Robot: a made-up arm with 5 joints. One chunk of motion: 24 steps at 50 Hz.
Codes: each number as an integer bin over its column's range. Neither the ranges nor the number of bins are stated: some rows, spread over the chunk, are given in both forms.
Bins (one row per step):
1: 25 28 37 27 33
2: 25 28 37 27 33
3: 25 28 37 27 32
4: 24 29 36 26 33
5: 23 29 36 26 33
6: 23 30 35 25 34
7: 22 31 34 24 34
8: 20 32 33 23 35
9: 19 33 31 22 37
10: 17 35 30 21 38
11: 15 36 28 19 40
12: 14 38 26 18 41
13: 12 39 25 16 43
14: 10 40 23 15 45
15: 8 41 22 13 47
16: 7 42 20 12 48
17: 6 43 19 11 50
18: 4 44 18 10 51
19: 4 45 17 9 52
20: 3 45 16 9 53
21: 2 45 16 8 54
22: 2 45 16 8 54
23: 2 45 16 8 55
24: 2 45 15 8 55
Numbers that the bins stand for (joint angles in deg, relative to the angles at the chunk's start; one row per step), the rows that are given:
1: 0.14 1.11 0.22 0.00 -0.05
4: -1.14 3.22 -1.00 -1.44 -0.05
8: -6.29 9.56 -4.67 -5.78 1.22
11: -12.71 18.00 -10.78 -11.56 4.40
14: -19.14 26.44 -16.89 -17.33 7.57
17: -24.29 32.78 -21.78 -23.11 10.75
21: -29.43 37.00 -25.44 -27.44 13.29
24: -29.43 37.00 -26.67 -27.44 13.92
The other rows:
2: 0.14 1.11 0.22 0.00 -0.05
3: 0.14 1.11 0.22 0.00 -0.68
5: -2.43 3.22 -1.00 -1.44 -0.05
6: -2.43 5.33 -2.22 -2.89 0.59
7: -3.71 7.44 -3.44 -4.33 0.59
9: -7.57 11.67 -7.11 -7.22 2.49
10: -10.14 15.89 -8.33 -8.67 3.13
12: -14.00 22.22 -13.22 -13.00 5.03
13: -16.57 24.33 -14.44 -15.89 6.30
15: -21.71 28.56 -18.11 -20.22 8.84
16: -23.00 30.67 -20.56 -21.67 9.48
18: -26.86 34.89 -23.00 -24.56 11.38
19: -26.86 37.00 -24.22 -26.00 12.02
20: -28.14 37.00 -25.44 -26.00 12.65
22: -29.43 37.00 -25.44 -27.44 13.29
23: -29.43 37.00 -25.44 -27.44 13.92

